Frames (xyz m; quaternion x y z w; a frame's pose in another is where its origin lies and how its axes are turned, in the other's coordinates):
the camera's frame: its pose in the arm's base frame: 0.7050 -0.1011 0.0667 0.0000 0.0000 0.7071 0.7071
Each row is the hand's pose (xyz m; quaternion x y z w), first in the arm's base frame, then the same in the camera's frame.
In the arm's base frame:
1: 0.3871 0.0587 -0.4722 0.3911 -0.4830 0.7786 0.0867
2: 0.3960 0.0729 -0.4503 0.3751 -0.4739 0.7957 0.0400
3: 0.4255 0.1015 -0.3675 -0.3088 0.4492 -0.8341 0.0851
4: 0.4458 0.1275 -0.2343 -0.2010 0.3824 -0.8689 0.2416
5: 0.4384 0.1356 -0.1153 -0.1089 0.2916 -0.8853 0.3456
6: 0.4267 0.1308 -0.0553 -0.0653 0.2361 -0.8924 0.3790
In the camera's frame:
1: 0.1598 0.3179 -0.5389 -0.0650 -0.6181 0.4893 0.6119
2: 0.1740 0.3090 -0.5170 -0.0699 -0.6003 0.5344 0.5909
3: 0.2026 0.2795 -0.4342 -0.0993 -0.5360 0.6499 0.5296
4: 0.2286 0.2592 -0.3010 -0.1283 -0.4125 0.7852 0.4436
5: 0.2367 0.2666 -0.1820 -0.1292 -0.2832 0.8703 0.3816
6: 0.2319 0.2783 -0.1220 -0.1208 -0.2131 0.8990 0.3630

